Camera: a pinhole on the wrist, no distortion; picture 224 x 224 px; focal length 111.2 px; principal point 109.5 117.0 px. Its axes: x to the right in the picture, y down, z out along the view. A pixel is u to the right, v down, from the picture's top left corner.
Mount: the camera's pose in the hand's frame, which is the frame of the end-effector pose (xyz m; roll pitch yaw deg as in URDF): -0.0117 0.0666 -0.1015 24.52 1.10 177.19
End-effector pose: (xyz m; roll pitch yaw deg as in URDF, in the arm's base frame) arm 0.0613 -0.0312 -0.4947 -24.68 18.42 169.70
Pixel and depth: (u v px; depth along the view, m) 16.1 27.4 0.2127
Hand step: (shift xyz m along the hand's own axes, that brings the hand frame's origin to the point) 0.1763 0.3019 0.0243
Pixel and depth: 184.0 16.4 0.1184
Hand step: -0.0849 0.2170 -0.0398
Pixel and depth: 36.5 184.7 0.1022
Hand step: 0.0523 0.0492 0.0186
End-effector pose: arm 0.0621 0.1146 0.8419 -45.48 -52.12 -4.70
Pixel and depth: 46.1 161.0 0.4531
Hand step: 0.2382 0.0793 0.3900
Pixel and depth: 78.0 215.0 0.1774
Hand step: 0.0308 -0.0042 0.1257
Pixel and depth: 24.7 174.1 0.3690
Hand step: 0.2604 0.0340 0.3182
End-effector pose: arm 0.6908 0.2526 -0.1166 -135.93 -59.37 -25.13
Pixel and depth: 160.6 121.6 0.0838
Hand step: -0.0501 0.1001 -0.0246
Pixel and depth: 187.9 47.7 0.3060
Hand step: -0.2162 0.3775 0.0936
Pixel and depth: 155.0 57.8 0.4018
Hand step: -0.1635 0.4359 0.1721
